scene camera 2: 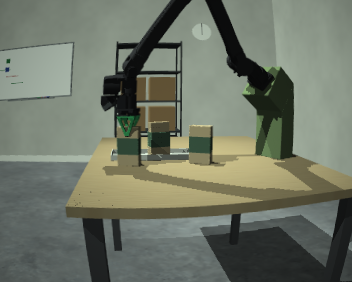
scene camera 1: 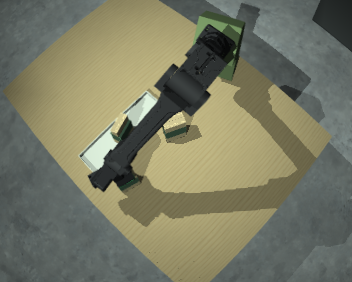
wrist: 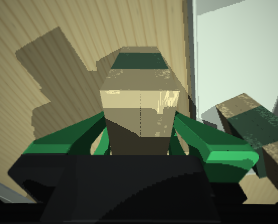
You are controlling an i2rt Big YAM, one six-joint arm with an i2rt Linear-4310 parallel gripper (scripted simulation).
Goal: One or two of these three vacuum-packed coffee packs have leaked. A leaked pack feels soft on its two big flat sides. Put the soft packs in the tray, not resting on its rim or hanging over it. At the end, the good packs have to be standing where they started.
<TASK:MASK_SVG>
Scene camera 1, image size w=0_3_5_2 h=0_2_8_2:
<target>pale tray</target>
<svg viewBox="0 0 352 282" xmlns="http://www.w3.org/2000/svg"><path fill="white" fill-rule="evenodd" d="M118 117L78 155L92 172L103 166L103 157L118 144L110 134L110 130ZM148 91L145 91L123 112L123 114L128 115L134 127L157 102L157 99Z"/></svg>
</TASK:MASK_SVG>
